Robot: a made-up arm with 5 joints.
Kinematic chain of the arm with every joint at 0, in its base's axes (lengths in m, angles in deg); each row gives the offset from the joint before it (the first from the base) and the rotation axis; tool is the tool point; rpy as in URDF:
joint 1: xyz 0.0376 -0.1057 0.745 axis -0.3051 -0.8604 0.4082
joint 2: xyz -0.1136 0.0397 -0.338 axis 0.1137 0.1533 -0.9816
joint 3: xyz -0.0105 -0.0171 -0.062 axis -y
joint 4: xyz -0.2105 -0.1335 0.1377 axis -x
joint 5: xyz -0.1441 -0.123 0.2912 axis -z
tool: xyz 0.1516 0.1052 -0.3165 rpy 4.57 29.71 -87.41
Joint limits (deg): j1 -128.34..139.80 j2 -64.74..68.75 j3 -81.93..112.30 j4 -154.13..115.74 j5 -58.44..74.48
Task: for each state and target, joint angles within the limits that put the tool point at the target. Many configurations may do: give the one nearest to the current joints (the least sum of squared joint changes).
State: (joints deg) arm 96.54 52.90 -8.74 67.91 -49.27
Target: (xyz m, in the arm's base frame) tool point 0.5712 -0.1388 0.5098
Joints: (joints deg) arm 136.06 61.03 9.56 64.81 -45.30
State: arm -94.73 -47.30 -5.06 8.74 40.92
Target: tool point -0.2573 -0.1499 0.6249
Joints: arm -80.70 -64.74 -14.82 -9.76 38.60
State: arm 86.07 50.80 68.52 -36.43 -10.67
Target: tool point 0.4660 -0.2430 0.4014
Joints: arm 104.42 48.90 33.60 -38.90 -0.92
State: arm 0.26 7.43 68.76 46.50 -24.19
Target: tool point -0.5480 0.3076 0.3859
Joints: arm -39.03 54.46 76.50 43.61 -58.44
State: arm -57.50 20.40 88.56 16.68 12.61
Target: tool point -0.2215 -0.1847 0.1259
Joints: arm -6.41 8.32 108.92 15.69 -3.89
